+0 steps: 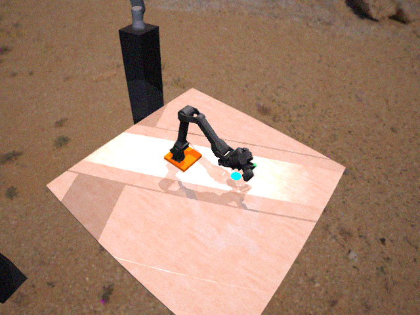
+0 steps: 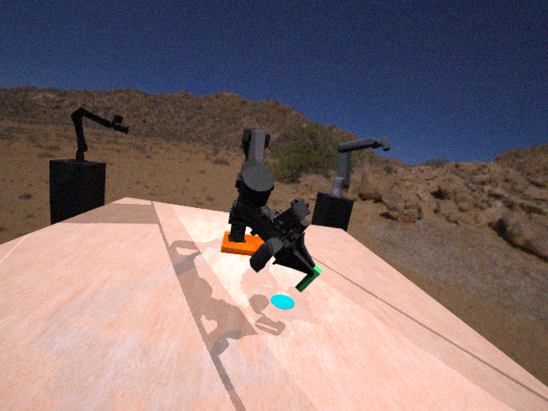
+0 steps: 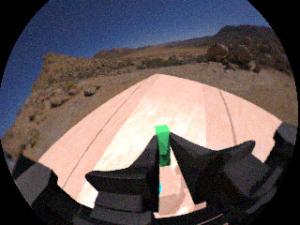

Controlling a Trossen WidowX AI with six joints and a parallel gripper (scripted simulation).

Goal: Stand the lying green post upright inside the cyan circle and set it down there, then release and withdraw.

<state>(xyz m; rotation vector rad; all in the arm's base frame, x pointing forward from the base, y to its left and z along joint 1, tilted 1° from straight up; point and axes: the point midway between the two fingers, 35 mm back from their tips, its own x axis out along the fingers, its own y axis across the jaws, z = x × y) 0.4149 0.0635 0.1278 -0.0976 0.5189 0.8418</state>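
Right now my gripper tip is 130 mm above the cyan circle, 80 mm past it and 10 mm to the left of it. The rest, counted from my gripper tip: green post 20 mm below, 10 mm behind.
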